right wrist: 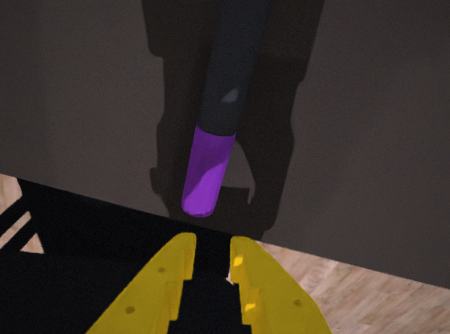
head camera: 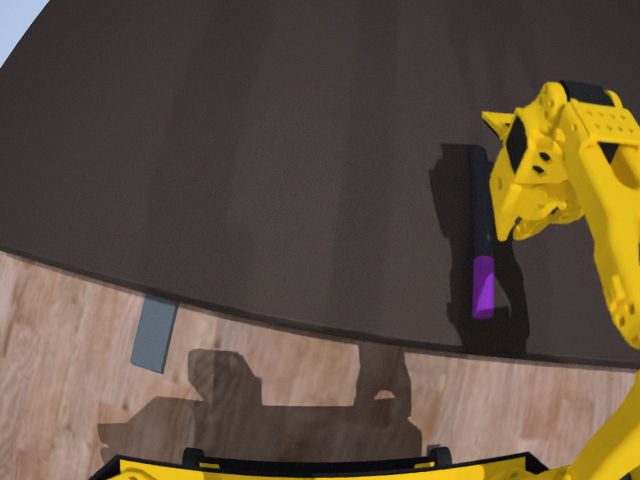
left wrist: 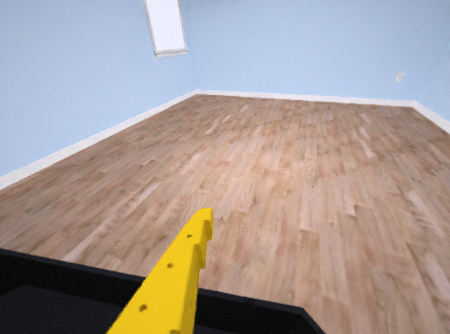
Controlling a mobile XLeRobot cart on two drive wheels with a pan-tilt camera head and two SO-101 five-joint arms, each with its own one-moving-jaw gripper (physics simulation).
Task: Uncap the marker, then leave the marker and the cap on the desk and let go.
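Frame: origin at the left arm's base, x ahead, y left, z up, level; centimetres.
Seen in the pictures: left hand, its tool point: (left wrist: pixel 212 219); right hand, its tool point: (right wrist: pixel 194 250) (head camera: pixel 504 235).
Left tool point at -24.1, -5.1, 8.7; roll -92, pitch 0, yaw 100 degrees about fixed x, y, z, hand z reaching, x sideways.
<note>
Offsets run from my left tool point to a thing's top centre, as dx, dy, dz. Level surfaces: height alone.
The marker {+52.3, -24.6, -12.3} (head camera: pixel 480 206) (right wrist: pixel 227 65) lies on the dark desk {dz -14.2} (head camera: pixel 289 155) (right wrist: pixel 75 100), its purple cap {+46.4, -23.9, -12.2} (head camera: pixel 483 286) (right wrist: pixel 207 172) on the end towards the desk's near edge. Black body and purple cap are joined. My right gripper (head camera: pixel 509 237) (right wrist: pixel 213 236) is shut and empty, with a narrow slit between the jaw tips. It hangs above the desk just right of the marker in the head view. In the right wrist view the cap's end lies beyond the tips, untouched. My left gripper (left wrist: pixel 206 215) is fully open, one notched jaw showing, away from the desk.
The desk's curved near edge runs close in front of the cap. A grey desk leg (head camera: pixel 155 333) shows below the edge at left. The cart's black tray rim (left wrist: pixel 75 270) lies under the left jaw. Wooden floor {dz -86.2} (left wrist: pixel 260 175) and blue walls lie beyond.
</note>
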